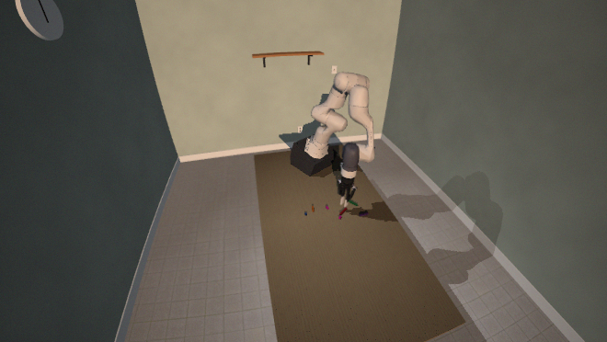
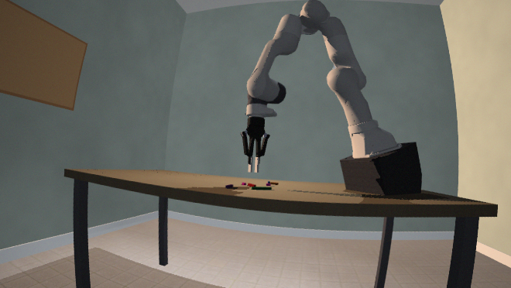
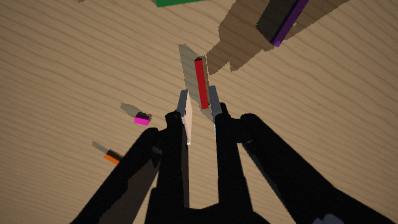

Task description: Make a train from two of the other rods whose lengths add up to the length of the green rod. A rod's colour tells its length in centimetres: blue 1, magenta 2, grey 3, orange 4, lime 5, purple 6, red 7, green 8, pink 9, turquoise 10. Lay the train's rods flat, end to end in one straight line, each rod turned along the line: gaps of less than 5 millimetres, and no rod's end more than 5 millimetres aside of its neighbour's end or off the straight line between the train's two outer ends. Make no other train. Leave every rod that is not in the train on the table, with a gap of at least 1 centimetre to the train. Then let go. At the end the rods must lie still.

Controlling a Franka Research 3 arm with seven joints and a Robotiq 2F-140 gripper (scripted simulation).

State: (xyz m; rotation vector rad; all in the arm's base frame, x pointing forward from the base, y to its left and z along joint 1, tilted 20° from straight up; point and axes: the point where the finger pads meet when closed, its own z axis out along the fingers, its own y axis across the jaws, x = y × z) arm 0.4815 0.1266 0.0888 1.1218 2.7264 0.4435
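The red rod is 9 cm below my hand. Also, from my hand: orange rod: 3 cm behind, 19 cm to the right, 9 cm below; then purple rod: 4 cm ahead, 13 cm to the left, 9 cm below; then green rod: 7 cm behind, 8 cm to the left, 9 cm below.
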